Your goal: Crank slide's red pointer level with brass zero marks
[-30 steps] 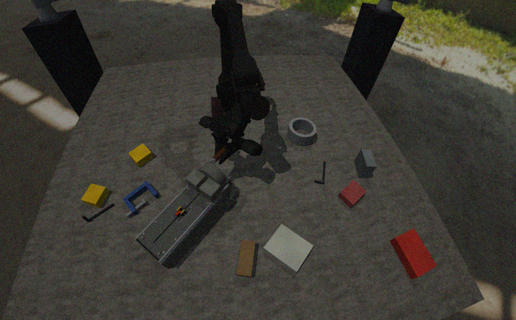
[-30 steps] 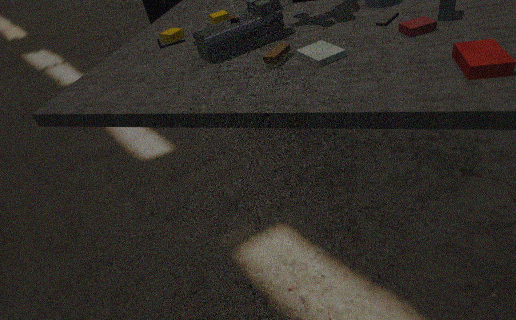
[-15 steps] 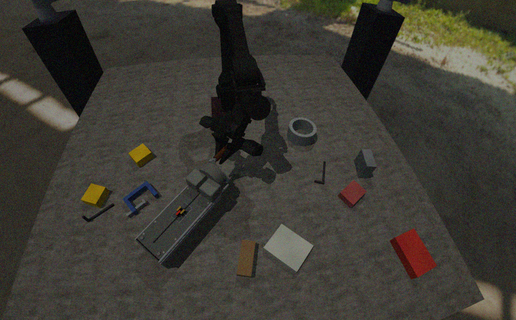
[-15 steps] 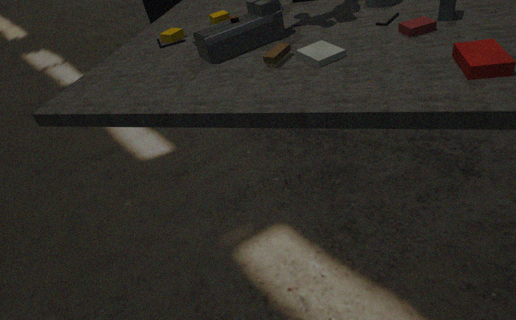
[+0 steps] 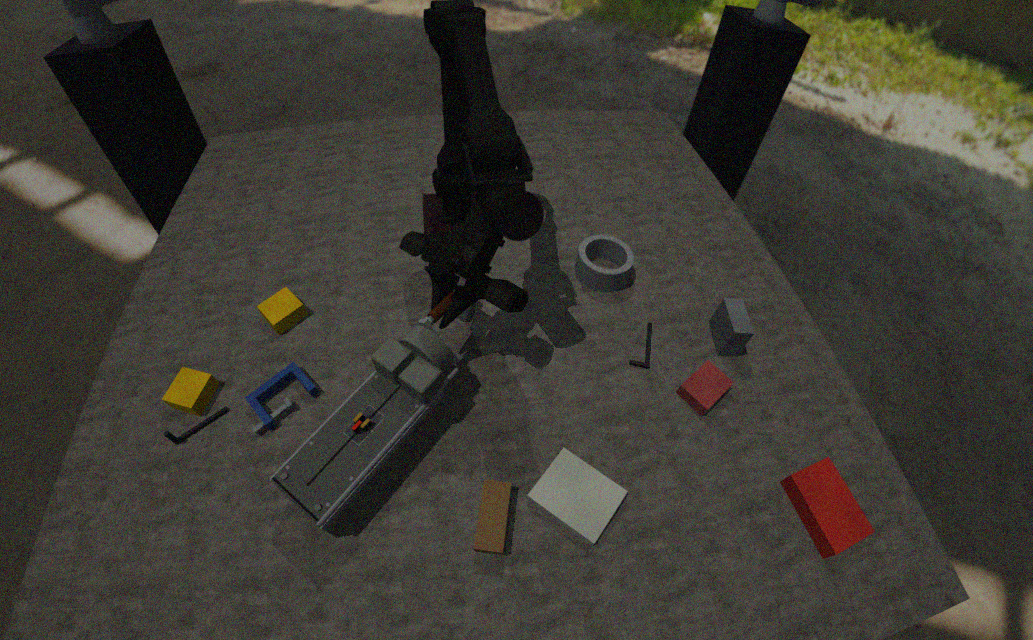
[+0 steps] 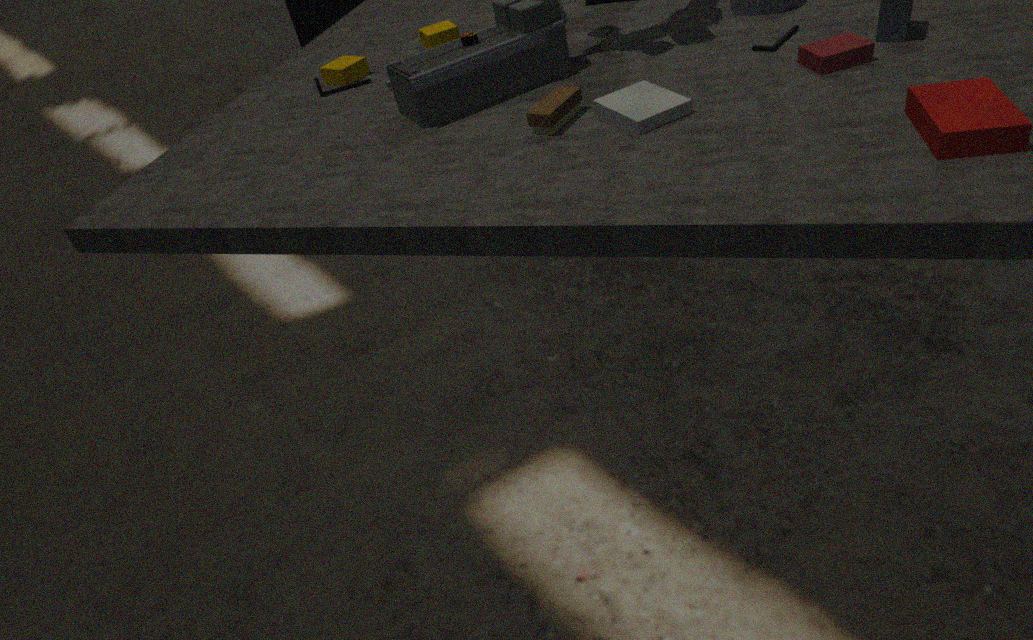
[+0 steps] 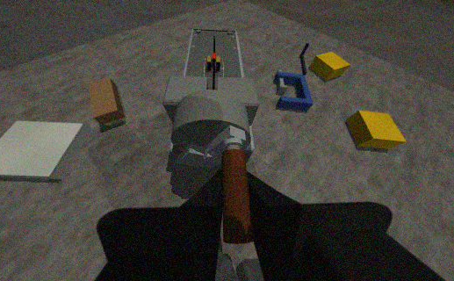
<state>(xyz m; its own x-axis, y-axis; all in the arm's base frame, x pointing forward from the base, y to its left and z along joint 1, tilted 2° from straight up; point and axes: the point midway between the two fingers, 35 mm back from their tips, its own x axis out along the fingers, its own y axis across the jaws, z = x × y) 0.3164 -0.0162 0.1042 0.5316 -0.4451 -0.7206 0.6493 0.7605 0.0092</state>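
The brown crank handle is 10 mm behind my gripper tip, 10 mm to the left of it and 20 mm above it. Round my gripper tip: white plate 230 mm ahead, 170 mm to the left, 80 mm below; red pointer 140 mm ahead, 100 mm to the right, 10 mm below; brown block 250 mm ahead, 60 mm to the left, 80 mm below.
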